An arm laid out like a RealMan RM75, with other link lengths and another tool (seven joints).
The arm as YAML. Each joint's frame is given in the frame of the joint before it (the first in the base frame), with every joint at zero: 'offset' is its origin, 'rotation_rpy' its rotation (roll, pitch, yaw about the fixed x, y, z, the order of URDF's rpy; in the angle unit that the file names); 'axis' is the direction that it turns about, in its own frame. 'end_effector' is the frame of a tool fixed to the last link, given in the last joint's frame.
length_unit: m
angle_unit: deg
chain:
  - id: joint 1
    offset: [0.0, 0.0, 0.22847]
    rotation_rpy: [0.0, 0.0, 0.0]
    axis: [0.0, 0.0, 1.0]
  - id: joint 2
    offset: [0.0, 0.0, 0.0]
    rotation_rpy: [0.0, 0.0, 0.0]
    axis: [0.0, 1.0, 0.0]
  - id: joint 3
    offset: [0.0, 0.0, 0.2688]
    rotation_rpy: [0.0, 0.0, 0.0]
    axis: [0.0, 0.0, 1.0]
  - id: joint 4
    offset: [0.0, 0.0, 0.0]
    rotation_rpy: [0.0, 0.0, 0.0]
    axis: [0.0, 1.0, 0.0]
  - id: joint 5
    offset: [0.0, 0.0, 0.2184]
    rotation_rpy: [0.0, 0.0, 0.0]
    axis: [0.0, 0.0, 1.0]
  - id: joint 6
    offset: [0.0, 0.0, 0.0]
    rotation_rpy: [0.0, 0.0, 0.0]
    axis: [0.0, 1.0, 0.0]
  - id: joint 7
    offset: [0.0, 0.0, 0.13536]
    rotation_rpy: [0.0, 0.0, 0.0]
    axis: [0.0, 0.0, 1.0]
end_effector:
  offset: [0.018, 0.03, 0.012]
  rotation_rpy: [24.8, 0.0, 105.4]
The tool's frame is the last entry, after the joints.
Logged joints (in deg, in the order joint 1, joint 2, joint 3, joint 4, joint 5, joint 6, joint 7), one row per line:
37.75 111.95 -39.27 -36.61 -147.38 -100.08 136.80
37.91 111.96 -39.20 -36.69 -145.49 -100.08 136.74
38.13 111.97 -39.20 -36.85 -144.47 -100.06 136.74
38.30 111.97 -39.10 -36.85 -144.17 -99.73 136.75
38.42 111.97 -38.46 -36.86 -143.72 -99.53 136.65
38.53 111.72 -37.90 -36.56 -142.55 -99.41 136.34
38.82 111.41 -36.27 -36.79 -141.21 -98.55 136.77
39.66 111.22 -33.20 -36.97 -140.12 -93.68 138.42
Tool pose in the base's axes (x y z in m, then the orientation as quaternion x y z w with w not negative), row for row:
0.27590 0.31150 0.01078 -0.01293 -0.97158 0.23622 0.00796
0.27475 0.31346 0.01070 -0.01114 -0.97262 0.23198 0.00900
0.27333 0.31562 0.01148 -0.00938 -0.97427 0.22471 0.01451
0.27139 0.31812 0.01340 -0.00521 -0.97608 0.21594 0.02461
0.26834 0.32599 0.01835 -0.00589 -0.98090 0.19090 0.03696
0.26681 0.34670 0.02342 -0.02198 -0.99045 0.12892 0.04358
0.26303 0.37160 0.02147 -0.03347 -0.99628 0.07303 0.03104
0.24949 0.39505 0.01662 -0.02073 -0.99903 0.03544 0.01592
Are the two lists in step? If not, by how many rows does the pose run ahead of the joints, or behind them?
The pose runs 2 rows ahead of the joints: the pose in row i belongs to the joints in row i + 2.
